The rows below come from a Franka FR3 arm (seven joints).
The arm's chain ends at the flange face. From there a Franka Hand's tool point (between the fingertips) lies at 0.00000 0.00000 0.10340 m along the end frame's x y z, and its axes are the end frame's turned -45 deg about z.
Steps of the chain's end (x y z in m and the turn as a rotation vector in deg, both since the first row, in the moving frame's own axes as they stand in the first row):
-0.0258 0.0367 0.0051 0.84 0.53 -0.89
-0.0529 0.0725 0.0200 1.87 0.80 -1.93
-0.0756 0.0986 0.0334 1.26 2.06 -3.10
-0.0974 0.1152 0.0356 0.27 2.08 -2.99
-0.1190 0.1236 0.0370 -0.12 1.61 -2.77
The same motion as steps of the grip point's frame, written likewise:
-0.0424 0.0073 0.0051 0.22 0.97 -0.89
-0.0853 0.0124 0.0199 0.76 1.89 -1.93
-0.1189 0.0172 0.0333 -0.57 2.35 -3.10
-0.1473 0.0148 0.0355 -1.28 1.66 -2.99
-0.1696 0.0054 0.0370 -1.22 1.05 -2.77

